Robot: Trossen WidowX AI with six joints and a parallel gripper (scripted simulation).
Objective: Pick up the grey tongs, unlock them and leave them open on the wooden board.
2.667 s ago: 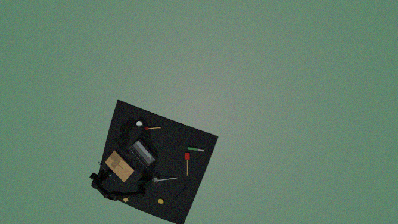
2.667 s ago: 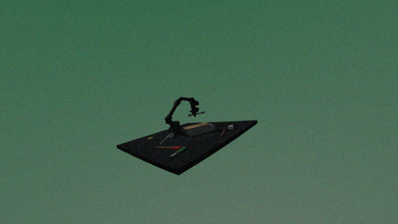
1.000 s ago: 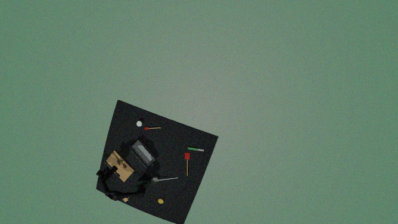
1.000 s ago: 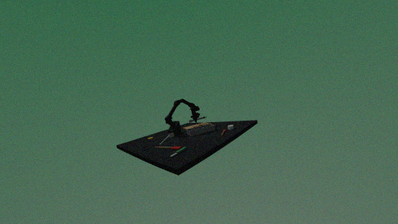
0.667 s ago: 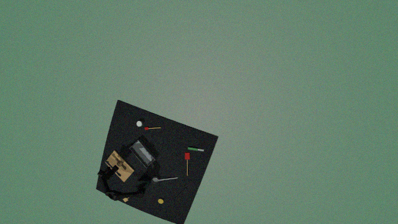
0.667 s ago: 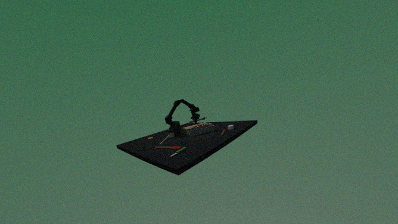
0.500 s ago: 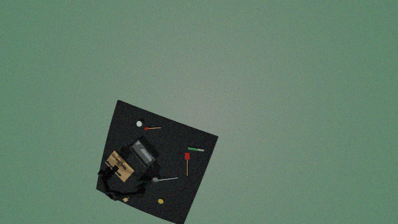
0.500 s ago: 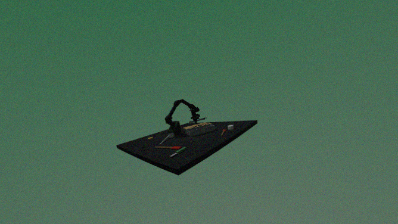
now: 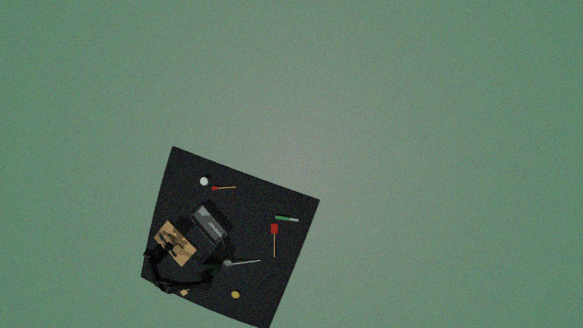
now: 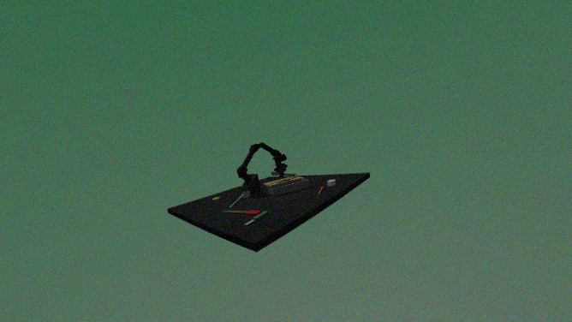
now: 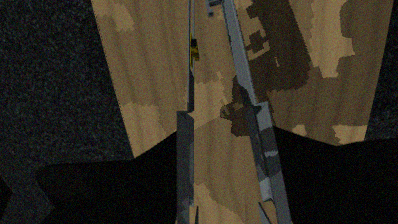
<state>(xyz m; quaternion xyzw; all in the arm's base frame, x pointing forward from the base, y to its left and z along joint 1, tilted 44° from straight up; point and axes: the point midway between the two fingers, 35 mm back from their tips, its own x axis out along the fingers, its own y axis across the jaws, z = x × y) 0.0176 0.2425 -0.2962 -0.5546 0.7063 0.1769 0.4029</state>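
The wooden board is 40 mm below my gripper tip, 20 mm ahead of it and 10 mm to the right of it. Round my gripper tip: grey roasting tin (340 mm ahead, 260 mm to the right, 20 mm below); red-tipped stick (650 mm ahead, 240 mm to the right, 40 mm below); red spatula (780 mm to the right, 450 mm ahead, 40 mm below).
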